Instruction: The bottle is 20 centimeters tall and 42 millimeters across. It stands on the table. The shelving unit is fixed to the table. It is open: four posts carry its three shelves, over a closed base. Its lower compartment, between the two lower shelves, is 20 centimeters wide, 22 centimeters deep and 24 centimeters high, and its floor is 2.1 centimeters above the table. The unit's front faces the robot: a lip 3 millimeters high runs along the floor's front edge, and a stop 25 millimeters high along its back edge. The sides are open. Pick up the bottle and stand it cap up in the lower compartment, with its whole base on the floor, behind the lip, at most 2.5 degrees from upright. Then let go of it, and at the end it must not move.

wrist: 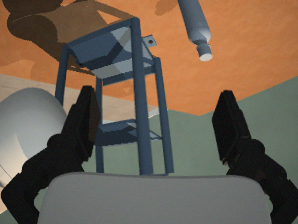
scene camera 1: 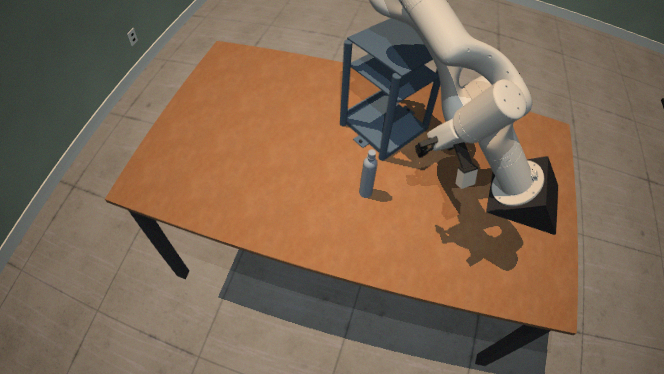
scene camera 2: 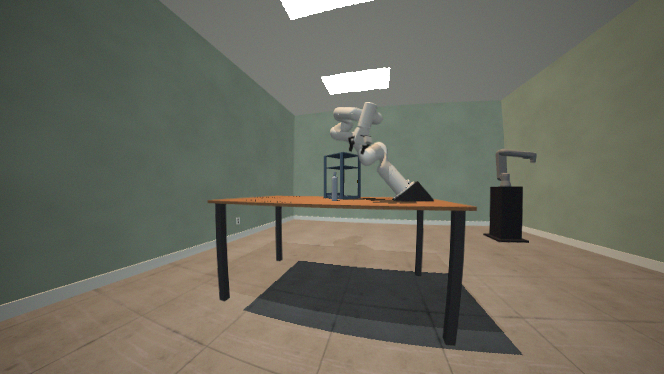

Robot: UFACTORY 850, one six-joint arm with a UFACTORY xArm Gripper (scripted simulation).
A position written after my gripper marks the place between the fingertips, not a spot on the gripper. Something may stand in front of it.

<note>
In view: my gripper [scene camera 1: 432,148] and a dark blue shelving unit [wrist: 106,52].
My gripper shows as well in the wrist view [wrist: 157,102].
</note>
